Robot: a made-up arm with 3 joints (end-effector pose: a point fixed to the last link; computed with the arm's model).
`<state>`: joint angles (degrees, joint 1 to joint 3).
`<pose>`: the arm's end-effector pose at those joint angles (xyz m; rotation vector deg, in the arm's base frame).
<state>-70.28 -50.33 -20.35</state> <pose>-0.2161 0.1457 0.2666 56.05 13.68 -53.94</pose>
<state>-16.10 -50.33 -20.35</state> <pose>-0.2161 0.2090 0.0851 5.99 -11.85 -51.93</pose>
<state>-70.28 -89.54 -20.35</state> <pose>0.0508 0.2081 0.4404 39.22 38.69 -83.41</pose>
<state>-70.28 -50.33 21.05</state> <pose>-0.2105 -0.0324 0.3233 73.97 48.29 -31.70</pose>
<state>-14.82 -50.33 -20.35</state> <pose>-0.2161 0.2083 0.0804 4.80 -12.43 -51.78</pose>
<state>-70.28 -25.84 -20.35</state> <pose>-0.2978 0.0822 0.0894 63.72 -1.73 -34.21</pose>
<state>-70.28 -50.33 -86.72</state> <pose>-0.0720 0.2580 0.0417 17.83 -42.04 -77.73</pose>
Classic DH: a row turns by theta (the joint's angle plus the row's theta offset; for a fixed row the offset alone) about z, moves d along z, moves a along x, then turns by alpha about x. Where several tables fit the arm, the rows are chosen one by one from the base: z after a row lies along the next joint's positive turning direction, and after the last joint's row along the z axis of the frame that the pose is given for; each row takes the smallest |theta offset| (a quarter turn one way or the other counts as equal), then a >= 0, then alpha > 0; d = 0 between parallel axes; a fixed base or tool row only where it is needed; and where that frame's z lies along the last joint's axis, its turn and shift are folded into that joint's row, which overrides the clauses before.
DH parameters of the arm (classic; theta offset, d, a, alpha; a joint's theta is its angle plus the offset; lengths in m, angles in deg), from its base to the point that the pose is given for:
base (fixed): -90 0.114 0 90
joint 1: 0 -0.1766 0.0896 -90
joint 2: -90 -0.0039 0.2164 90
joint 3: 0 -0.122 0.2644 -90
tool (fixed): 180 0.0108 0 0

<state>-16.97 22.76 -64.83</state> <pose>-0.0885 -0.2490 -0.2114 27.83 -66.83 10.71</pose>
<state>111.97 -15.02 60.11</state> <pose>-0.1822 0.2587 0.1386 -92.11 25.12 -64.83</pose>
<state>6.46 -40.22 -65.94</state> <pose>-0.1573 0.0056 -0.1291 -28.67 -65.28 -32.14</pose>
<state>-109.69 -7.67 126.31</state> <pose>0.1096 -0.1223 -0.1461 64.14 85.56 113.14</pose>
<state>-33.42 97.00 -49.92</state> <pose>0.3458 -0.2798 -0.3093 66.33 -64.60 79.51</pose>
